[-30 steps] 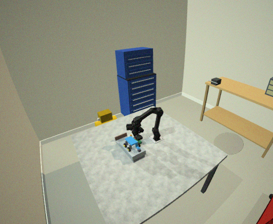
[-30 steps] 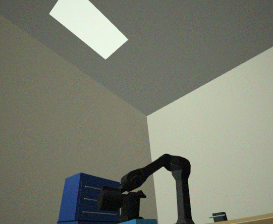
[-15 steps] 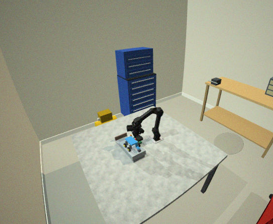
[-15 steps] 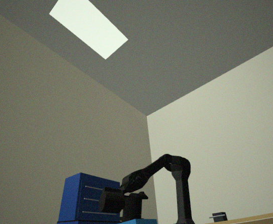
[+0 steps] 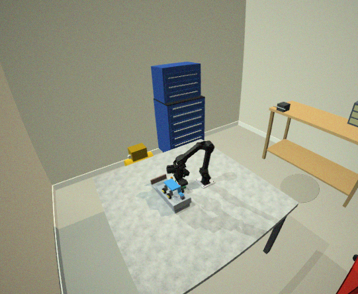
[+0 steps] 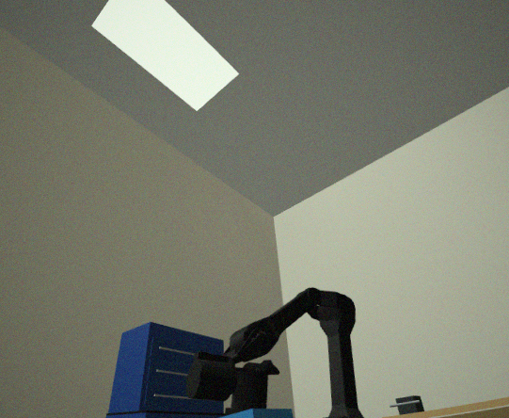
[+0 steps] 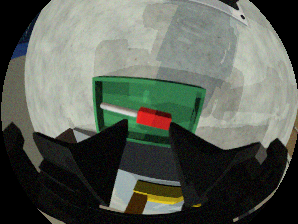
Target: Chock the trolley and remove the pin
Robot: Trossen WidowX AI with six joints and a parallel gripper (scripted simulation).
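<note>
Now: the red-headed stop pin 2 cm to the right of my gripper tip and 2 cm below it. Also, from my gripper tip: yellow chock 6 cm ahead, 5 cm above, 2 cm to the left; then green tray 4 cm below, 1 cm to the right; then grey ramp 11 cm ahead, 10 cm to the left, 2 cm above.
</note>
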